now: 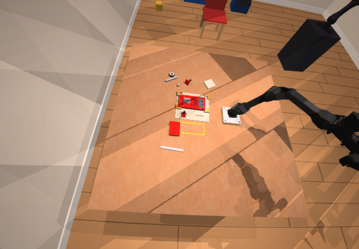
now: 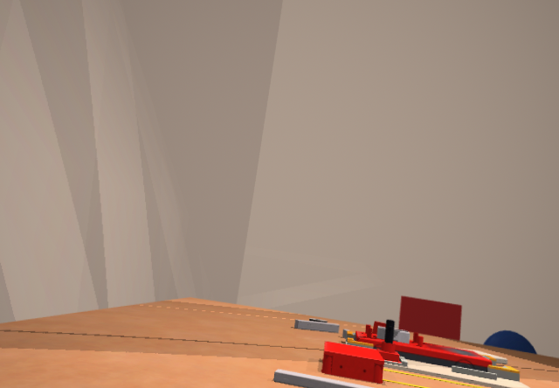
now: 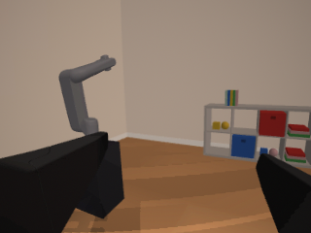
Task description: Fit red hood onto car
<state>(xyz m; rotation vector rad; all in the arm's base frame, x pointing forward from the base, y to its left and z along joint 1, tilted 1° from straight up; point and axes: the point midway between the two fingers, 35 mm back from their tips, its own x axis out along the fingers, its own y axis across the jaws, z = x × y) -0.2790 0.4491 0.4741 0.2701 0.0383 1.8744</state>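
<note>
Now: the red hood 720 mm ahead of my gripper tip, 360 mm to the right of it and 490 mm below it. Round my gripper tip: grey bar 740 mm ahead, 230 mm to the right, 510 mm below; then white tile 420 mm ahead, 770 mm to the right, 510 mm below.
</note>
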